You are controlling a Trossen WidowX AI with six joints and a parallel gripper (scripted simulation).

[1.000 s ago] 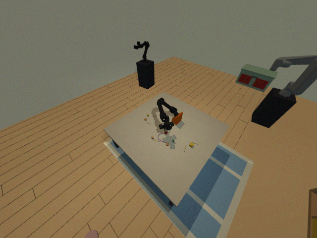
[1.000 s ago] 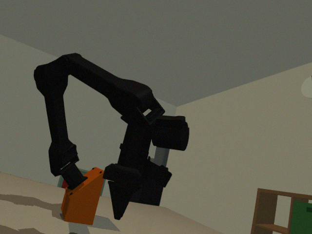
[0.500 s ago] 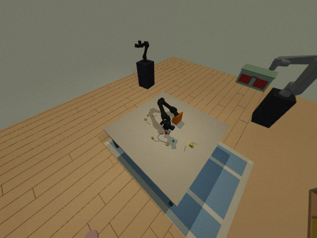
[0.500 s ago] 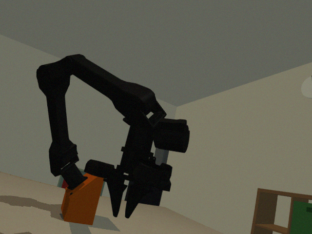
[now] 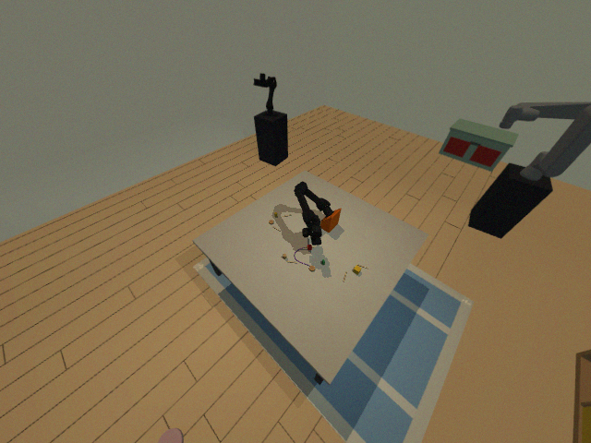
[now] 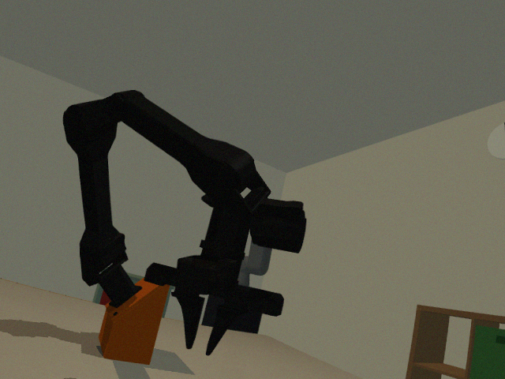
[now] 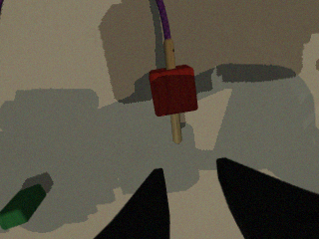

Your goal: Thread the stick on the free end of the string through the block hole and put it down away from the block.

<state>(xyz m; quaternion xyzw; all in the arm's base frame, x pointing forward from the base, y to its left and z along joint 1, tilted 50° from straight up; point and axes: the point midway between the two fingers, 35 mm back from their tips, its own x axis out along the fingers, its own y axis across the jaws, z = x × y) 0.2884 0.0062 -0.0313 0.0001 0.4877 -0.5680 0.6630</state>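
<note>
My gripper tip is now 2 cm short of the red block, 2 cm to the left of it and 8 cm above it. Also, from my gripper tip: green piece 7 cm ahead, 13 cm to the left, 7 cm below; yellow cube 34 cm to the left, 7 cm below.
</note>
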